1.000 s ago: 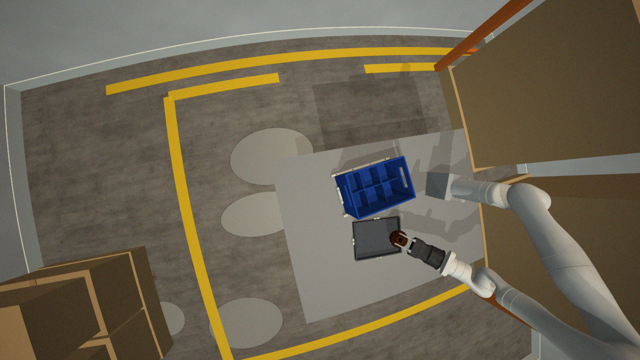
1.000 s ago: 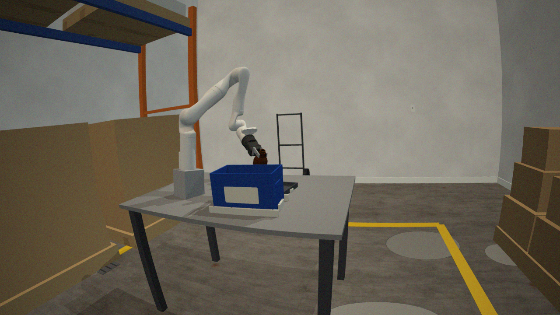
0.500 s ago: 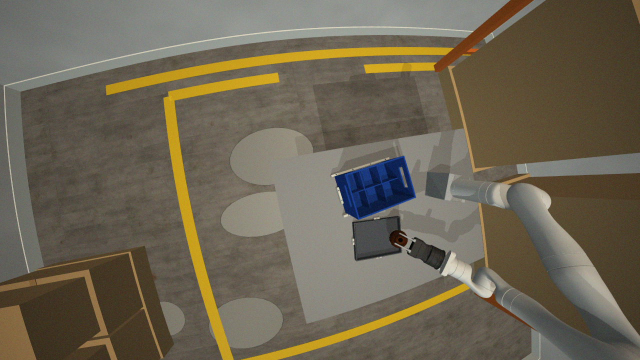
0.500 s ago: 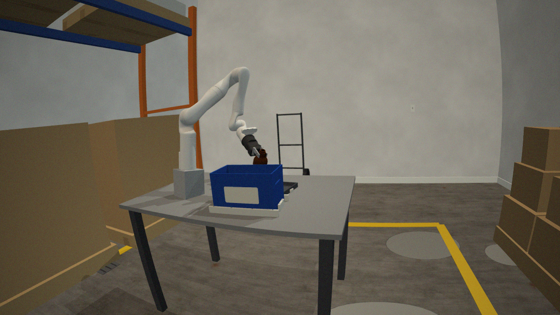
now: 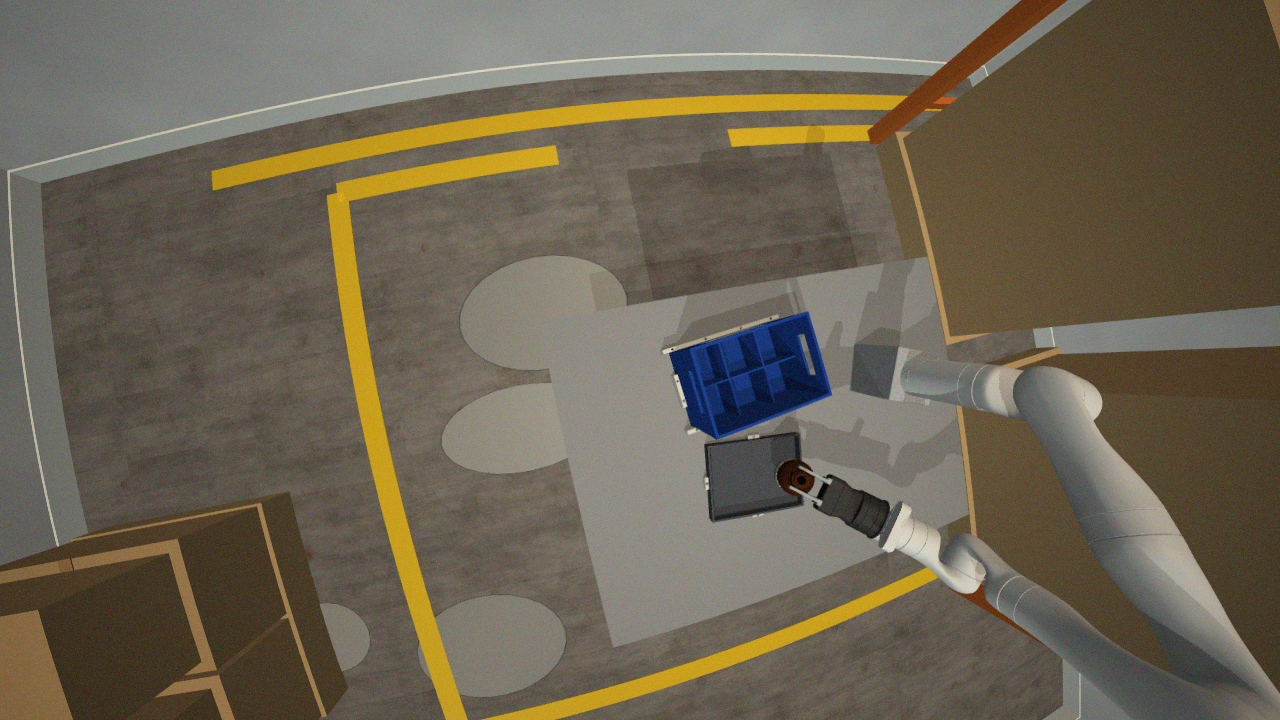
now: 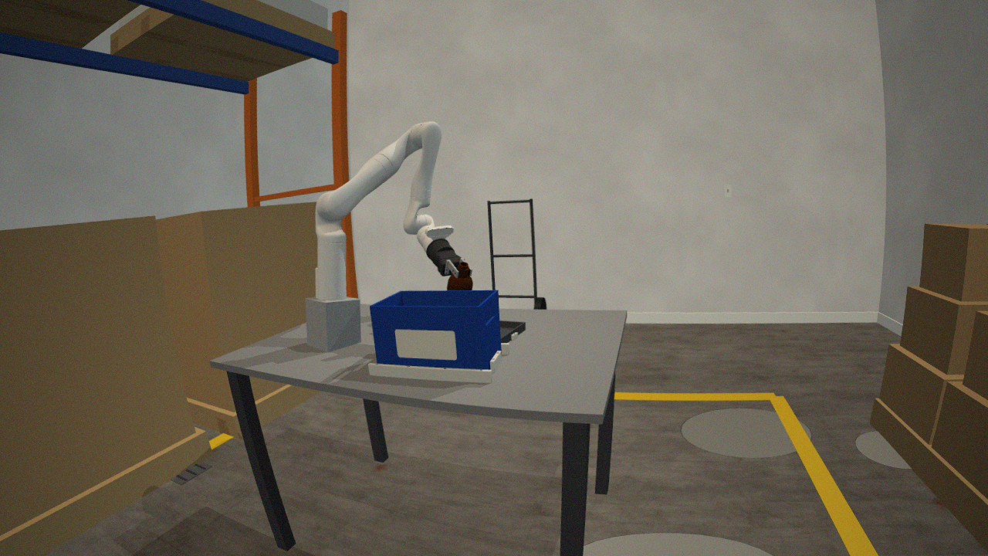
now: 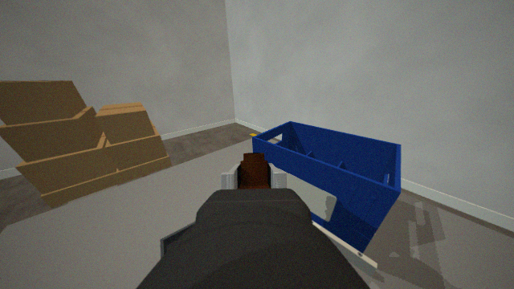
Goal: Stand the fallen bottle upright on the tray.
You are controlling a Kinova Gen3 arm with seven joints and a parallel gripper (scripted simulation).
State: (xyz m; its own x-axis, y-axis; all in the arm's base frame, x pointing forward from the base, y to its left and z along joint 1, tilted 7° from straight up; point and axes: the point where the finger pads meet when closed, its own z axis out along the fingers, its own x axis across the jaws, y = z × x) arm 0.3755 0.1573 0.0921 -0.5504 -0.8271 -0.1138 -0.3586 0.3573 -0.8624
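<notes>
The brown bottle lies 20 mm behind my hand, 10 mm to the left of it and 50 mm below it. From my hand the other things lie so: dark grey tray 10 mm ahead, 50 mm to the left, 190 mm below; then blue crate 40 mm ahead, 220 mm to the right, 120 mm below.
</notes>
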